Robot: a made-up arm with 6 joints. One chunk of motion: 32 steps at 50 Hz.
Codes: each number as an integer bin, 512 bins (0 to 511) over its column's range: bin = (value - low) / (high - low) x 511, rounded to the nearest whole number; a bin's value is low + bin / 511 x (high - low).
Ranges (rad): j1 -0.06..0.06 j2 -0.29..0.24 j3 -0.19..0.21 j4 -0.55..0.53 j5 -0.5..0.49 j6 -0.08..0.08
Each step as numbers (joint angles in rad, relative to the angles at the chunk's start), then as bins.
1 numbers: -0.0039 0.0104 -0.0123 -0.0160 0.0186 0.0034
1 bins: 239 290 227 253 268 266
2 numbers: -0.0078 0.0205 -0.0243 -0.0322 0.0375 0.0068
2 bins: 222 299 212 245 277 277
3 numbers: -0.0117 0.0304 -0.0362 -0.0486 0.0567 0.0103
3 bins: 206 309 196 237 287 288
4 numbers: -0.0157 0.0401 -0.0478 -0.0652 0.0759 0.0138
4 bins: 189 318 182 229 297 300
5 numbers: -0.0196 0.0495 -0.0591 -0.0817 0.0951 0.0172
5 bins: 172 327 167 222 307 310
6 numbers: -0.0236 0.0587 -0.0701 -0.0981 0.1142 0.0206
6 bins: 155 336 153 214 317 321
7 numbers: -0.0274 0.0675 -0.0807 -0.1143 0.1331 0.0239
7 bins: 139 345 140 206 327 332
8 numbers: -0.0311 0.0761 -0.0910 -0.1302 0.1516 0.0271
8 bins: 123 353 126 199 336 342
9 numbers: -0.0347 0.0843 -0.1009 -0.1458 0.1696 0.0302
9 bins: 108 361 114 191 346 352
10 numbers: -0.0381 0.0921 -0.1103 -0.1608 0.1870 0.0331
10 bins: 93 368 102 184 355 361
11 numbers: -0.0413 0.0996 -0.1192 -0.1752 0.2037 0.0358
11 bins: 80 376 90 177 363 370
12 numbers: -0.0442 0.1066 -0.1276 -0.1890 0.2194 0.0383
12 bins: 67 382 80 171 371 378
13 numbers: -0.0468 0.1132 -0.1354 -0.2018 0.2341 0.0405
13 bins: 56 389 70 165 379 385
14 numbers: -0.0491 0.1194 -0.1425 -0.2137 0.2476 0.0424
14 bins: 46 395 61 159 386 391
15 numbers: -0.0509 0.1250 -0.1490 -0.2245 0.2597 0.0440
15 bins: 39 400 52 154 392 396
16 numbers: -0.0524 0.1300 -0.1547 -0.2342 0.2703 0.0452
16 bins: 32 405 45 149 398 400
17 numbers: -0.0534 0.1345 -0.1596 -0.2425 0.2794 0.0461
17 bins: 28 409 39 145 402 403
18 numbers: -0.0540 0.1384 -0.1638 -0.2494 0.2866 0.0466
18 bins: 26 413 33 142 406 404
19 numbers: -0.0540 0.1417 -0.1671 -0.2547 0.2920 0.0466
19 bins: 26 416 29 140 409 404
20 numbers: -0.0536 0.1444 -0.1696 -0.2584 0.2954 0.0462
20 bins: 27 419 26 138 411 403
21 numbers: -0.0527 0.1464 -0.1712 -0.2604 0.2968 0.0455
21 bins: 31 421 24 137 411 401
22 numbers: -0.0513 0.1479 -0.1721 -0.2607 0.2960 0.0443
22 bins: 37 422 23 137 411 397
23 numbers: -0.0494 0.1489 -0.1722 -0.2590 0.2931 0.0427
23 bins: 45 423 23 138 409 392
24 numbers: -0.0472 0.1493 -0.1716 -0.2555 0.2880 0.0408
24 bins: 55 424 24 139 407 386
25 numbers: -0.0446 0.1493 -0.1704 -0.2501 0.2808 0.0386
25 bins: 66 424 25 142 403 379
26 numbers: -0.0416 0.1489 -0.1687 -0.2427 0.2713 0.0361
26 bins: 78 423 27 145 398 371
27 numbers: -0.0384 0.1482 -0.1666 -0.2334 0.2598 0.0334
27 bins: 92 422 30 150 392 362
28 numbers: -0.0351 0.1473 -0.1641 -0.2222 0.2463 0.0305
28 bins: 106 422 33 155 385 353
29 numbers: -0.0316 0.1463 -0.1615 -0.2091 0.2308 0.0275
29 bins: 121 421 36 161 377 343
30 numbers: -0.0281 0.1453 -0.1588 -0.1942 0.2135 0.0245
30 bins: 136 420 40 168 368 334
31 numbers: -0.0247 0.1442 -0.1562 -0.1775 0.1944 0.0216
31 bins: 150 419 43 176 358 324
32 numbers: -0.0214 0.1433 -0.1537 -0.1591 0.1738 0.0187
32 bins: 164 418 46 185 348 315
